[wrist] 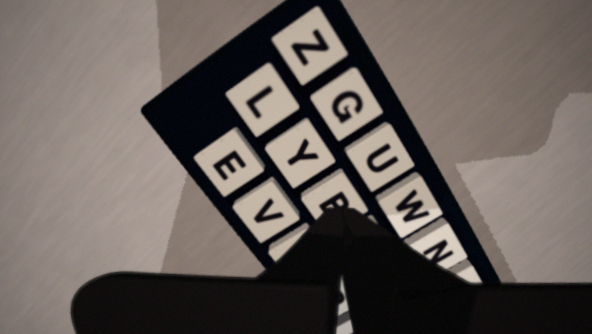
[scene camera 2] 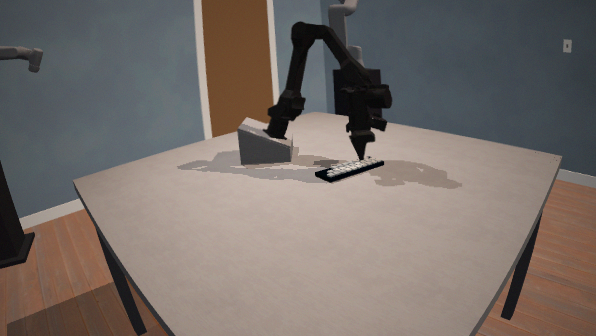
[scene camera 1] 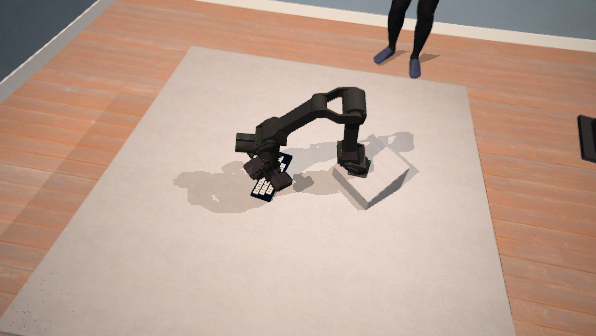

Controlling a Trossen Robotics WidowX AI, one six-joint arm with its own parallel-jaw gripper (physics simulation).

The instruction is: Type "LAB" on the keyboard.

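Places are measured from the arm's base along level axes (x right, y ahead, z up), in centimetres.
Pixels of known places: gripper, fingertip midpoint: [wrist: 339, 221] [scene camera 2: 361, 160] [scene camera 1: 267, 181]; arm's base, link origin: [scene camera 2: 274, 134] [scene camera 1: 359, 167].
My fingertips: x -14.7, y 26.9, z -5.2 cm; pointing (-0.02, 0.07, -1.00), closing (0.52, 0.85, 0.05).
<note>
Ahead of a thing's pixels: the offset from my fingertips to its top centre. Level surfaces: height alone.
The dark keyboard @(dx +4.2, dy +0.3, dz -0.5 cm) [scene camera 1: 263, 191] [scene camera 2: 350, 170] [wrist: 195, 107] with pale letter keys lies on the table. In the wrist view the L key @(dx -4.4, dy -0.1, dz -0.5 cm) [wrist: 262, 100] is readable above the Y key @(dx -2.4, dy +0.0, dz -0.5 cm) [wrist: 300, 153]. Below Y, a key @(dx -0.3, dy +0.1, dz -0.5 cm) [wrist: 332, 194] that looks like B is partly covered by the fingertips. No A key is readable; the fingers hide the lower keys. My gripper [scene camera 2: 361, 158] [wrist: 339, 221] is shut and empty, pointing down with its tips at or just above the keys toward the keyboard's far end in scene camera 2. Contact cannot be told.
My arm's base stands on a grey wedge-shaped block [scene camera 1: 375, 177] [scene camera 2: 262, 148] beside the keyboard on the table @(dz -2.3 cm) [scene camera 1: 210, 270] [scene camera 2: 310, 240]. A person's legs [scene camera 1: 425, 25] show behind the table. Other grey arms [scene camera 2: 338, 27] [scene camera 2: 17, 52] stand beyond the table.
</note>
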